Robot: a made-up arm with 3 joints. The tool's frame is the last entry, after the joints. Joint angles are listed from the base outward. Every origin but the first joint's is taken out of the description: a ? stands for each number. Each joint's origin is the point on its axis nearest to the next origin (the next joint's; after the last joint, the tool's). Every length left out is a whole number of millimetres.
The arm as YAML. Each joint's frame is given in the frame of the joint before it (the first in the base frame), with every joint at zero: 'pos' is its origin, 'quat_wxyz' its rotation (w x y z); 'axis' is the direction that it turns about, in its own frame. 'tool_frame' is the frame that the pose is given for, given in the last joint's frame.
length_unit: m
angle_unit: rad
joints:
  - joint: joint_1
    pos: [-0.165, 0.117, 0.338]
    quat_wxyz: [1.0, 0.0, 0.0, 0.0]
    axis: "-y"
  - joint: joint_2
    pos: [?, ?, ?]
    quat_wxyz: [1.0, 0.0, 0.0, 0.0]
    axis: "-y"
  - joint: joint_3
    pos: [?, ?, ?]
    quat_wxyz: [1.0, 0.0, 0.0, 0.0]
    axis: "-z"
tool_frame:
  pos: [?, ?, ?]
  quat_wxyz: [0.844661, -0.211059, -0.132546, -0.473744]
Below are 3 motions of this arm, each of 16 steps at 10 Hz.
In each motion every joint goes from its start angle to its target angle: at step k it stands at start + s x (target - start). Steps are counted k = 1, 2, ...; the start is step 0. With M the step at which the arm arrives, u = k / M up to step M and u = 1 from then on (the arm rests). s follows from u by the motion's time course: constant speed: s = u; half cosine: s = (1 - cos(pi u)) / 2; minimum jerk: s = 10 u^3 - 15 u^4 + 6 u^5.
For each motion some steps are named. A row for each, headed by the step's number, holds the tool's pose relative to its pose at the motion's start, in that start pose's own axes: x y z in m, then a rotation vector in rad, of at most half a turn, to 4 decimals.
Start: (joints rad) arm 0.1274 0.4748 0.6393
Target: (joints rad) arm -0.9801 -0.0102 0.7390
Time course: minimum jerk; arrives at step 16
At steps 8, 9, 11, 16:
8: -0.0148 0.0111 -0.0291 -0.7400 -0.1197 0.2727
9: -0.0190 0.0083 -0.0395 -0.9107 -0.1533 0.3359
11: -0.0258 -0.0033 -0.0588 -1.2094 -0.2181 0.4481
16: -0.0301 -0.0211 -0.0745 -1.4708 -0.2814 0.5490

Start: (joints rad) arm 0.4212 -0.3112 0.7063
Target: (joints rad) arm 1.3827 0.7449 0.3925
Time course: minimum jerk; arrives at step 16
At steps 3, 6, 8, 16:
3: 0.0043 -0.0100 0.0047 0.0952 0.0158 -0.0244
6: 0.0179 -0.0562 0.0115 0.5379 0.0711 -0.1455
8: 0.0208 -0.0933 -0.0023 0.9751 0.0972 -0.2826
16: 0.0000 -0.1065 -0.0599 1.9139 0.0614 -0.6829

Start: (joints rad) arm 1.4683 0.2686 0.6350
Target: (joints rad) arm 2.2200 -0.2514 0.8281
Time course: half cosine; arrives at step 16
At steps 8, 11, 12, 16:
8: 0.0088 0.0396 0.0339 0.0638 0.0434 -0.1295
11: 0.0176 0.0549 0.0593 0.0990 0.0721 -0.1999
12: 0.0204 0.0580 0.0669 0.1086 0.0805 -0.2189
16: 0.0264 0.0626 0.0820 0.1270 0.0973 -0.2553

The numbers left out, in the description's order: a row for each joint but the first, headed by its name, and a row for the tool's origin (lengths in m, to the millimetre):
joint_2: 0.071 0.0 -0.166
joint_3: 0.036 0.0 0.148
tool: -0.005 0.001 0.0

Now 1 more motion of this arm.
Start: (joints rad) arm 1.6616 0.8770 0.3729
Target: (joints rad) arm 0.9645 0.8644 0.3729
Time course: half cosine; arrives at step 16
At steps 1, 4, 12, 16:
1: 0.0001 -0.0001 0.0003 -0.0060 0.0008 0.0031
4: 0.0020 -0.0019 0.0044 -0.0916 0.0123 0.0476
12: 0.0130 -0.0042 0.0261 -0.5338 0.0717 0.2773
16: 0.0154 -0.0032 0.0304 -0.6254 0.0840 0.3248

